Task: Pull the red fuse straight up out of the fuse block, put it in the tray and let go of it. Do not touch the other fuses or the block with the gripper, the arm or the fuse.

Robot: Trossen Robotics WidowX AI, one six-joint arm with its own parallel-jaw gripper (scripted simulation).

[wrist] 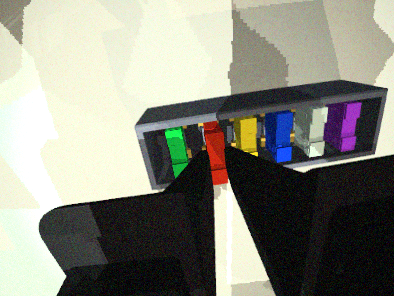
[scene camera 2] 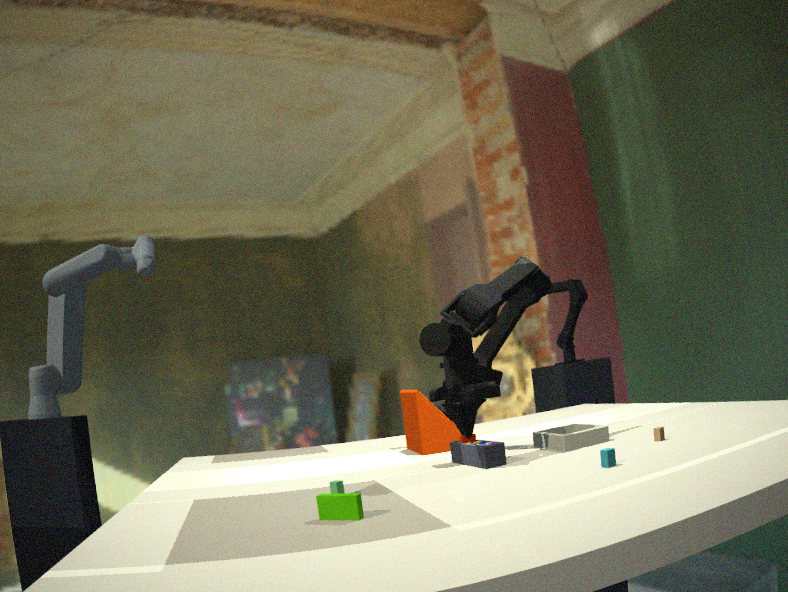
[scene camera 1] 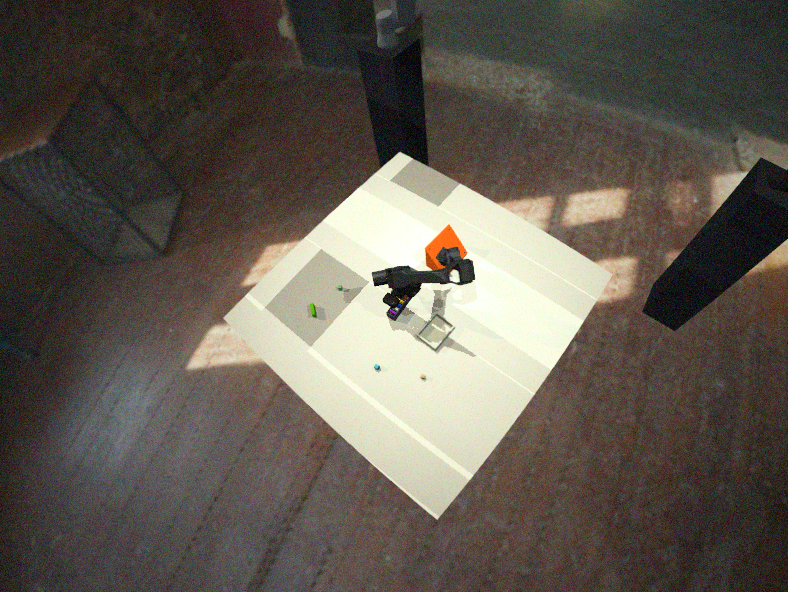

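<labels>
Tray: [scene camera 2: 573, 436] and [scene camera 1: 420, 338] are the same spot on it.
</labels>
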